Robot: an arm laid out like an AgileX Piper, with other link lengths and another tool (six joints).
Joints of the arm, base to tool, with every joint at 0 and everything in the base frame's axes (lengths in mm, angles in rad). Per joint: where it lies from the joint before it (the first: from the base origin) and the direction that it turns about. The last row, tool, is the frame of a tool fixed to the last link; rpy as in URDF.
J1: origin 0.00 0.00 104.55 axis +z
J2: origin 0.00 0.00 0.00 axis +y
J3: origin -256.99 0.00 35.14 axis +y
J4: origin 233.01 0.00 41.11 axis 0.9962 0 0.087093
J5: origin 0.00 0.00 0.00 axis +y
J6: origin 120.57 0.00 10.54 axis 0.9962 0 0.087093
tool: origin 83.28 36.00 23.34 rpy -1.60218 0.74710 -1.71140
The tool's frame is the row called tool.
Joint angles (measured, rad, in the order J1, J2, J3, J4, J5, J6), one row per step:
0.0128 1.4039 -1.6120 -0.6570 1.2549 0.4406
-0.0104 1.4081 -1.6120 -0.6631 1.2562 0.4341
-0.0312 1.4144 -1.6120 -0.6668 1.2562 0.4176
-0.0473 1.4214 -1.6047 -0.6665 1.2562 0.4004
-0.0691 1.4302 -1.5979 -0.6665 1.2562 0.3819
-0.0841 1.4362 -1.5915 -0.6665 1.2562 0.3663
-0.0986 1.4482 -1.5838 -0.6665 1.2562 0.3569
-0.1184 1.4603 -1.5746 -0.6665 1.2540 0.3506
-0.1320 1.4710 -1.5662 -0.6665 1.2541 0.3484
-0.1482 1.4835 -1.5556 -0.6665 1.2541 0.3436
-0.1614 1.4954 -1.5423 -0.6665 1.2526 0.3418
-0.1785 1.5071 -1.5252 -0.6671 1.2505 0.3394
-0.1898 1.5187 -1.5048 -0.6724 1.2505 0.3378
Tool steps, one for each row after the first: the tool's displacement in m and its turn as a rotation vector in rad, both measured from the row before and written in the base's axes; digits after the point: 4 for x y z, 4 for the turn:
-0.0017 -0.0090 -0.0013 -0.0090 0.0090 -0.0216
-0.0011 -0.0075 -0.0024 -0.0116 0.0162 -0.0115
-0.0009 -0.0052 -0.0056 -0.0074 0.0247 -0.0051
-0.0014 -0.0072 -0.0060 -0.0076 0.0270 -0.0099
-0.0013 -0.0049 -0.0048 -0.0059 0.0221 -0.0049
-0.0002 -0.0050 -0.0072 -0.0021 0.0255 -0.0083
-0.0008 -0.0067 -0.0074 -0.0007 0.0235 -0.0143
-0.0007 -0.0048 -0.0068 0.0016 0.0204 -0.0122
-0.0012 -0.0056 -0.0083 0.0016 0.0260 -0.0129
-0.0010 -0.0045 -0.0087 0.0030 0.0249 -0.0110
-0.0023 -0.0058 -0.0098 0.0031 0.0284 -0.0142
-0.0027 -0.0045 -0.0106 0.0002 0.0335 -0.0106

